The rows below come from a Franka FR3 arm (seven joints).
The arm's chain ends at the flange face. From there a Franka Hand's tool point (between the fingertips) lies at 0.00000 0.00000 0.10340 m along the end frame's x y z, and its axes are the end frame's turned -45 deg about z.
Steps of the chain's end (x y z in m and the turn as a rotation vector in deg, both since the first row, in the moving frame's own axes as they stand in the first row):
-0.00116 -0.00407 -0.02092 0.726 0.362 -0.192
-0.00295 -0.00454 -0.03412 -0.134 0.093 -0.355
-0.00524 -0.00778 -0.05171 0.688 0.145 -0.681
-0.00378 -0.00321 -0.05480 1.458 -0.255 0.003
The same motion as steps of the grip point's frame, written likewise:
0.00345 -0.00416 -0.02093 0.257 0.769 -0.192
0.00107 -0.00501 -0.03412 -0.161 -0.029 -0.355
0.00285 -0.00991 -0.05172 0.384 0.589 -0.681
0.00113 -0.00713 -0.05483 1.211 0.851 0.003

